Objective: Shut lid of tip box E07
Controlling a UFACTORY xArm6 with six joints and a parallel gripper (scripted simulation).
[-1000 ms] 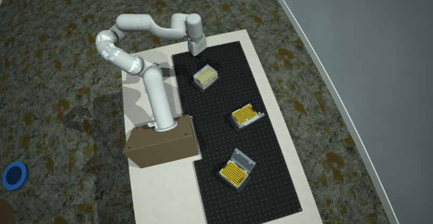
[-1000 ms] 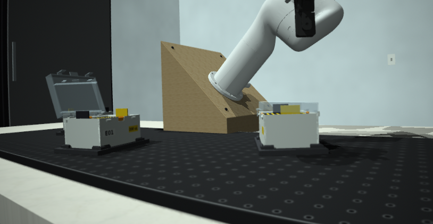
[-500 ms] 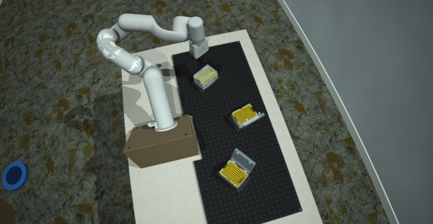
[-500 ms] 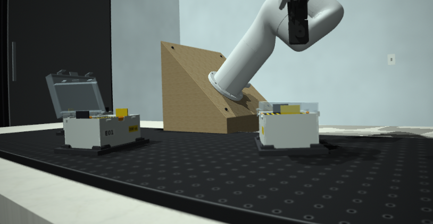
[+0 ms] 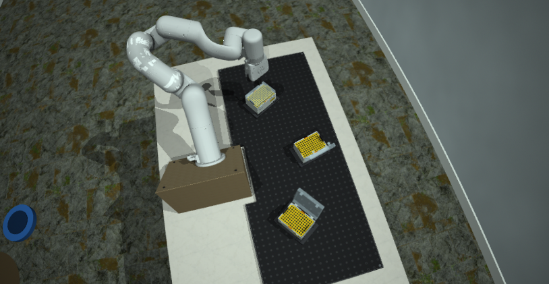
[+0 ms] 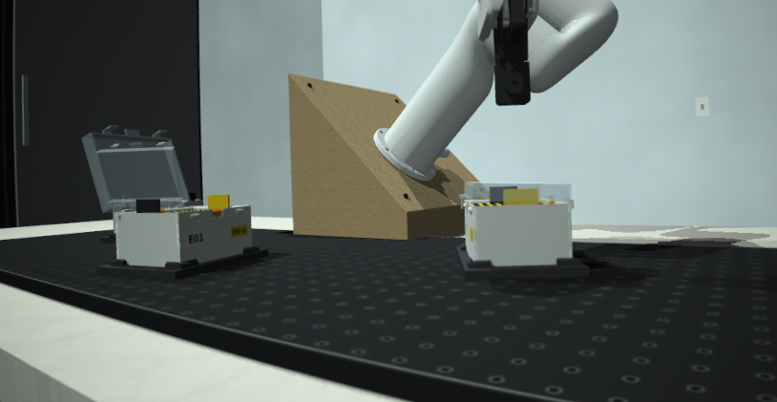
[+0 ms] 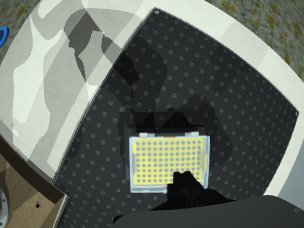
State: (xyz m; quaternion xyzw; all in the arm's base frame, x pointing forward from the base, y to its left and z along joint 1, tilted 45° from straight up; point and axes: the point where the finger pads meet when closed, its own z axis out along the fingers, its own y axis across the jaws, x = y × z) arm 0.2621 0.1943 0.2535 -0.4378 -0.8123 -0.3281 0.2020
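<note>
The clear lid is 110 mm below my hand. From my hand the other things lie so: tip box 170 mm ahead, 320 mm to the right, 110 mm below.
</note>
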